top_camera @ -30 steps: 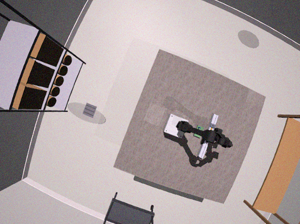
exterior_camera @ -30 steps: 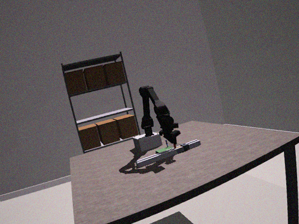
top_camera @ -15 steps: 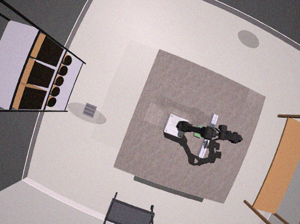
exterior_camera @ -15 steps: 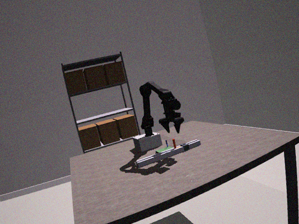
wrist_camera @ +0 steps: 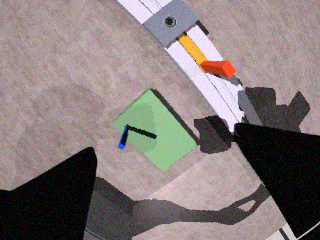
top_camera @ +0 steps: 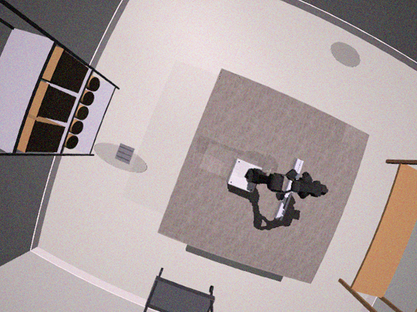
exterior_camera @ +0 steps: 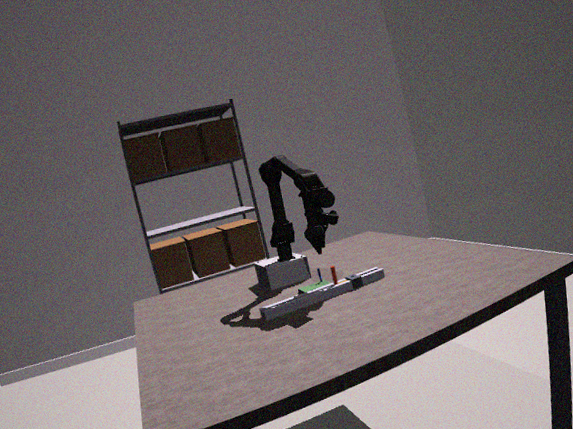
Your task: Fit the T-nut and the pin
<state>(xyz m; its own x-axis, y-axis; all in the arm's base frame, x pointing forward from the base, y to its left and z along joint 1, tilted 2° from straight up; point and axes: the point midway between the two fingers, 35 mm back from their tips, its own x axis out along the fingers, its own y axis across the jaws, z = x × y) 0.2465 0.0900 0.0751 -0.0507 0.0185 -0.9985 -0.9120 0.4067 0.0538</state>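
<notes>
My gripper tip is now 110 mm above the blue pin, 50 mm past it and 10 mm to the left of it. The rest, counted from my gripper tip: green tray: 130 mm below, 40 mm behind, 30 mm to the right.
</notes>
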